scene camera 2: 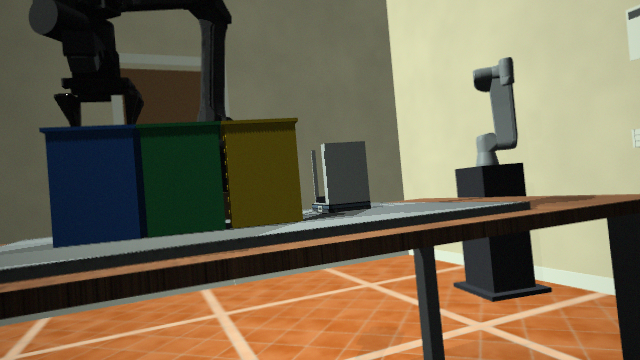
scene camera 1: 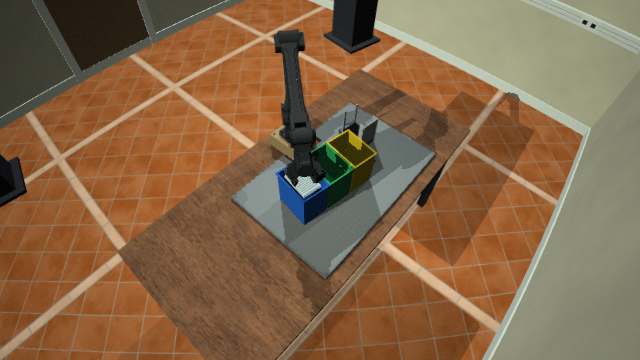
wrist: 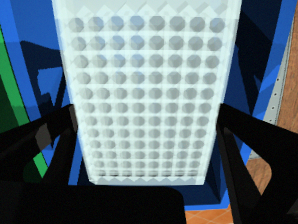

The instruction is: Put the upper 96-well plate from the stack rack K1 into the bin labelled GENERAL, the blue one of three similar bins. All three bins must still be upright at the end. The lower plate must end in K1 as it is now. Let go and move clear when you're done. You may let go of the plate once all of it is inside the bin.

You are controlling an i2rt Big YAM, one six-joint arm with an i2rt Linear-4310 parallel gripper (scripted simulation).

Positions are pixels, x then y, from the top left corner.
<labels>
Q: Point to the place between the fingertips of the gripper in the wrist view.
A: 146, 112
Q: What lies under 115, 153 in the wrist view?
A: A white 96-well plate.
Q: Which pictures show the blue bin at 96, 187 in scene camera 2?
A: Scene camera 2, scene camera 1 and the wrist view: all of them.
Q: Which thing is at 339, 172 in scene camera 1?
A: A green bin.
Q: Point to a blue bin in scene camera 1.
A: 306, 209
</labels>
